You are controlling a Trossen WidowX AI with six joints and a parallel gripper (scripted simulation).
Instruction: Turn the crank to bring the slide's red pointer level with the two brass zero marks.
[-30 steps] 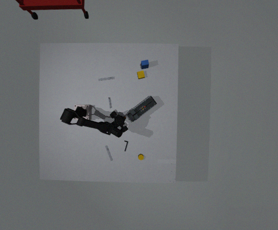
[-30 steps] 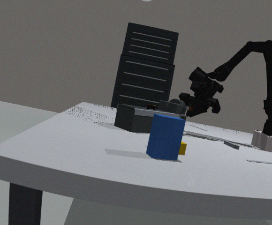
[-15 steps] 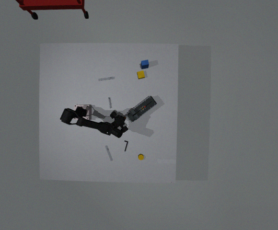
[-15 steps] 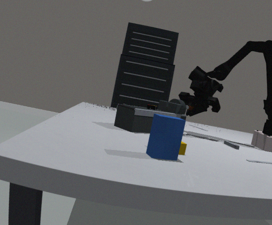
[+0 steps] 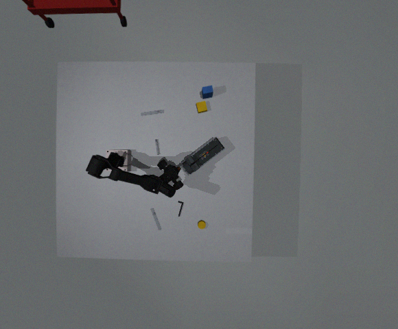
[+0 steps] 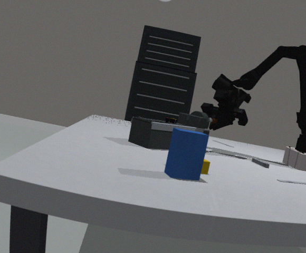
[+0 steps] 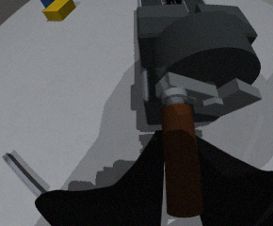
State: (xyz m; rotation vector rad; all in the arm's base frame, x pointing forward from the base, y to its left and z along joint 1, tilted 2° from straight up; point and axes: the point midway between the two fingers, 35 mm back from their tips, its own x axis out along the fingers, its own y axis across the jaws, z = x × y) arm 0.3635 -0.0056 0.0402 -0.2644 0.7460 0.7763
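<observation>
Right now my gripper tip is 10 mm past the brown crank handle, 10 mm to the left of it and 30 mm below it. Round my gripper tip: red pointer: 150 mm ahead, 120 mm to the left, 10 mm above; then black hex key: 30 mm ahead, 240 mm to the right, 70 mm below; then yellow block: 80 mm ahead, 400 mm to the left, 60 mm below.
</observation>
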